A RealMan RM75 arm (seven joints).
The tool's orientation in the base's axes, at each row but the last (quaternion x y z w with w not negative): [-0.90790 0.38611 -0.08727 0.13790]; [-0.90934 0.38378 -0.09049 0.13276]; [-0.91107 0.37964 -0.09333 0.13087]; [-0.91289 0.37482 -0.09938 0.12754]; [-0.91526 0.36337 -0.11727 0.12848]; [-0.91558 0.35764 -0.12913 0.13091]
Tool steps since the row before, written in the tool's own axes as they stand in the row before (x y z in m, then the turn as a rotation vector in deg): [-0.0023 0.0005 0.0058 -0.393 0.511 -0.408]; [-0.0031 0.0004 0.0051 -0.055 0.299 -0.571]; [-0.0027 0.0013 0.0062 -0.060 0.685 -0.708]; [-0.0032 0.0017 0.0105 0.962 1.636 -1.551]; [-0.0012 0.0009 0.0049 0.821 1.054 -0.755]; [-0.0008 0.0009 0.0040 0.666 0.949 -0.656]
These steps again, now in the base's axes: [-0.0004 0.0024 -0.0058 -0.724 -0.129 0.203]; [-0.0010 0.0028 -0.0052 -0.392 -0.259 0.445]; [-0.0011 0.0021 -0.0065 -0.690 -0.540 0.455]; [-0.0004 0.0028 -0.0107 -0.835 -2.051 1.050]; [0.0001 0.0009 -0.0050 -0.320 -1.425 0.471]; [0.0002 0.0005 -0.0041 -0.333 -1.229 0.392]
